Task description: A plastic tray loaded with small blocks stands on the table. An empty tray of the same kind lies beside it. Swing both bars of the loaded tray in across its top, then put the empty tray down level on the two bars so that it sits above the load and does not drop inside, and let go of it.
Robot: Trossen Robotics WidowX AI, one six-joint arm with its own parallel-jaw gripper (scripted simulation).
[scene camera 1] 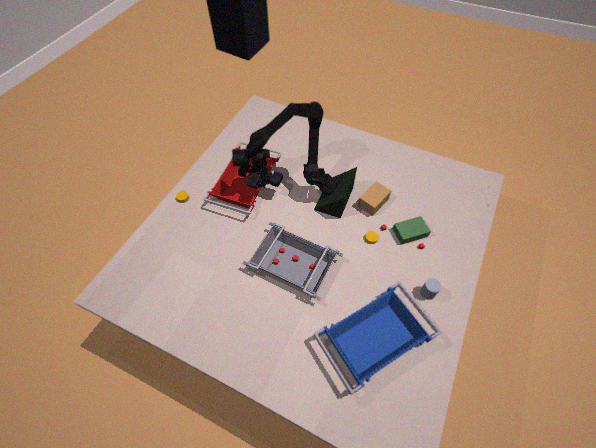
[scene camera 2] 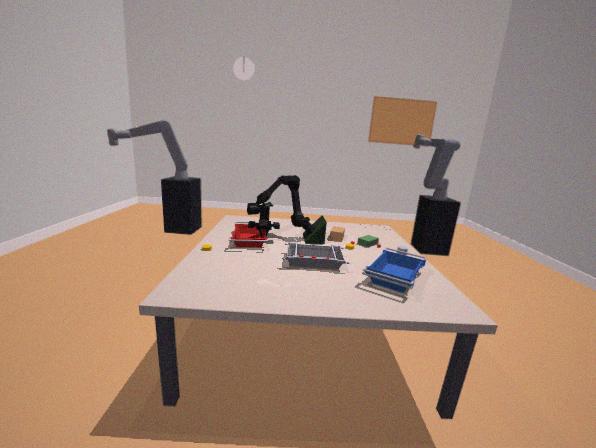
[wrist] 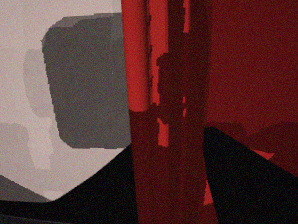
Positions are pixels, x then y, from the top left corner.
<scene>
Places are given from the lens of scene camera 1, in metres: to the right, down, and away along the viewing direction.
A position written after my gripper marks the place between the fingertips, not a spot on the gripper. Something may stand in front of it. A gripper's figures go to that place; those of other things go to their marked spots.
my gripper (scene camera 1: 262, 186): -0.16, -0.16, 1.64
red tray (scene camera 1: 232, 188): -0.29, -0.16, 1.65
green block (scene camera 1: 406, 231): 0.43, 0.03, 1.48
</scene>
